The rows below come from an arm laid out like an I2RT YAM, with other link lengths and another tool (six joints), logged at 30 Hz.
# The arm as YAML. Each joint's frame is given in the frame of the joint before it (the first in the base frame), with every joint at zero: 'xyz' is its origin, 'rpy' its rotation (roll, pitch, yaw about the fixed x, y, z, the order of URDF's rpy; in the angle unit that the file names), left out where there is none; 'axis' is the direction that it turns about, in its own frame. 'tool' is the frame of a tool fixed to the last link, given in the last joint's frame.
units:
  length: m
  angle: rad
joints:
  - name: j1
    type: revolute
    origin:
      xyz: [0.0, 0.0, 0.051]
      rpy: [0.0, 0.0, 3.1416]
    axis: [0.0, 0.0, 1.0]
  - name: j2
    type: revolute
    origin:
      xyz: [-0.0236, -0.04, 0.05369]
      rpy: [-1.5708, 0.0, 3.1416]
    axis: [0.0, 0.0, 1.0]
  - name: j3
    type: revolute
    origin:
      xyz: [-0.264, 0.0, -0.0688]
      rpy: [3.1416, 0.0, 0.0]
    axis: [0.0, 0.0, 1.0]
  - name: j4
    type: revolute
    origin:
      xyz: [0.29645, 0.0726, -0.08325]
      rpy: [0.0, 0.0, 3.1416]
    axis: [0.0, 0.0, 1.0]
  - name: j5
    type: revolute
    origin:
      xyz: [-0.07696, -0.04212, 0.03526]
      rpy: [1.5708, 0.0, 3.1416]
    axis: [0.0, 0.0, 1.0]
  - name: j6
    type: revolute
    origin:
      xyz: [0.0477, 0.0, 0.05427]
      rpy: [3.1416, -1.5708, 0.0]
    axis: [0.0, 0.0, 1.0]
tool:
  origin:
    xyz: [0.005, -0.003, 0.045]
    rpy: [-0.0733, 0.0, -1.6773]
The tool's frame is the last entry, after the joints.
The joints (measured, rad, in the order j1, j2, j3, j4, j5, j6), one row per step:
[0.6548 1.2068 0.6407 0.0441 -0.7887 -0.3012]
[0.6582 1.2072 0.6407 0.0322 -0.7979 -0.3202]
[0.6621 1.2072 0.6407 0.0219 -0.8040 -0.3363]
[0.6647 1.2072 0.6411 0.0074 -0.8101 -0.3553]
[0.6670 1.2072 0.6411 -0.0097 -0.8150 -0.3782]
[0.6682 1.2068 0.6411 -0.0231 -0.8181 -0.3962]
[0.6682 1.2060 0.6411 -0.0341 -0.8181 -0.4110]
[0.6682 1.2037 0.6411 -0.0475 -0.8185 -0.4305]
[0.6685 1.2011 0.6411 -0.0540 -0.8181 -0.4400]
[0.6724 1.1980 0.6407 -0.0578 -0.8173 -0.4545]
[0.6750 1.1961 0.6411 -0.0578 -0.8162 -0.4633]
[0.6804 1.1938 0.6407 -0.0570 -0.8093 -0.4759]
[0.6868 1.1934 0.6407 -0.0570 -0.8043 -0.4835]
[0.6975 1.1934 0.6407 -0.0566 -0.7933 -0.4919]
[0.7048 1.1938 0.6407 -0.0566 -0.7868 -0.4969]
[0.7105 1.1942 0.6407 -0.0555 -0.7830 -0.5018]
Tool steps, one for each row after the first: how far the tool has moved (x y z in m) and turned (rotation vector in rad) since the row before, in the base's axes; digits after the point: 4 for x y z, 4 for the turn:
[-0.0024 0.0003 -0.0012 -0.0047 -0.0052 0.0181]
[-0.0022 0.0004 -0.0010 -0.0043 -0.0050 0.0149]
[-0.0021 -0.0001 -0.0012 -0.0065 -0.0046 0.0147]
[-0.0021 -0.0004 -0.0017 -0.0087 -0.0062 0.0149]
[-0.0015 -0.0005 -0.0012 -0.0067 -0.0054 0.0106]
[-0.0008 -0.0006 -0.0009 -0.0062 -0.0057 0.0057]
[-0.0010 -0.0008 -0.0007 -0.0065 -0.0091 0.0079]
[-0.0006 -0.0004 0.0001 -0.0025 -0.0058 0.0037]
[-0.0014 0.0004 0.0004 -0.0008 -0.0127 0.0090]
[-0.0006 0.0005 0.0007 0.0011 -0.0103 0.0052]
[-0.0009 0.0009 0.0004 -0.0012 -0.0162 0.0047]
[-0.0013 0.0012 0.0000 -0.0018 -0.0091 0.0053]
[-0.0019 0.0020 -0.0003 -0.0045 -0.0120 0.0050]
[-0.0014 0.0013 -0.0003 -0.0030 -0.0067 0.0040]
[-0.0011 0.0011 -0.0001 -0.0011 -0.0064 0.0046]

